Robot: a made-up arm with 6 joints.
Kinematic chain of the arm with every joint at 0, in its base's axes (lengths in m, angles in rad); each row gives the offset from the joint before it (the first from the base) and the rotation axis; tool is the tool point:
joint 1: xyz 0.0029 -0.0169 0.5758 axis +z
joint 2: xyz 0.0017 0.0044 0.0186 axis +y
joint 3: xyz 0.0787 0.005 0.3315 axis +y
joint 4: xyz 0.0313 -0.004 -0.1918 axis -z
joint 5: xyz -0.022 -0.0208 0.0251 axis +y
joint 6: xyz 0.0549 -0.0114 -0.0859 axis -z
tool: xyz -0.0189 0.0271 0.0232
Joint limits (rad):
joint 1: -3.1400..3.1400
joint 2: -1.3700..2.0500
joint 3: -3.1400..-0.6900
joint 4: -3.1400..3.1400
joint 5: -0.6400..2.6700
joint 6: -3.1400..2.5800
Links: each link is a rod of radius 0.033 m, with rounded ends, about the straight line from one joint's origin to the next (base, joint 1, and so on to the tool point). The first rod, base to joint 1, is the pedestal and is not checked.
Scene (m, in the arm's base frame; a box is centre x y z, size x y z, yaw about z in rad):
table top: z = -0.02
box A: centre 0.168 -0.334 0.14 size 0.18 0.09 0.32 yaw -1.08
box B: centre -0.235 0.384 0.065 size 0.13 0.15 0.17 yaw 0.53
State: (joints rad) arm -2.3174 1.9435 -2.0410 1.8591 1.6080 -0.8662
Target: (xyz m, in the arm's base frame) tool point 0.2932 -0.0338 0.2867
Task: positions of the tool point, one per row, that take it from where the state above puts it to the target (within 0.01 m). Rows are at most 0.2 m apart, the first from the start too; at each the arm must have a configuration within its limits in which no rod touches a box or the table.
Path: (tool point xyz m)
1: -0.0945 -0.4050 0.2895
2: -0.0024 -0.4613 0.3709
3: 0.1118 -0.4768 0.4585
4: 0.2285 -0.4449 0.5490
5: 0.3268 -0.3684 0.6390
6: 0.3889 -0.2587 0.7253
7: 0.4039 -0.2577 0.5941
8: 0.3901 -0.2311 0.4666
9: 0.3481 -0.1834 0.3538
10: 0.2812 -0.1206 0.2650
11: 0.1953 -0.0502 0.2070
12: 0.2463 -0.0494 0.2439
13: 0.2932 -0.0338 0.2867

